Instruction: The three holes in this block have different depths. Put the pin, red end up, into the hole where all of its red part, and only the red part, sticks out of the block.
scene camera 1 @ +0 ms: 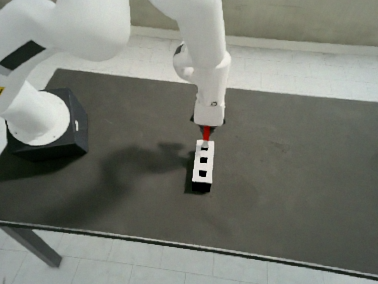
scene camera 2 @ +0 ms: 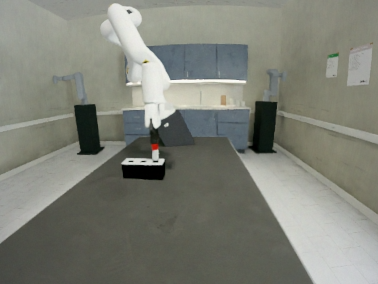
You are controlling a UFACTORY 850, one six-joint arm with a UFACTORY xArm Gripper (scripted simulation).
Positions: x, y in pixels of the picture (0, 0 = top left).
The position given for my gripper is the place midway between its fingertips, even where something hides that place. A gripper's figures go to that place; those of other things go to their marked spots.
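A block (scene camera 1: 202, 174) sits 1.11 m from the lens, I see, while my own gripper (scene camera 1: 206, 132) is 1.08 m from the lens.
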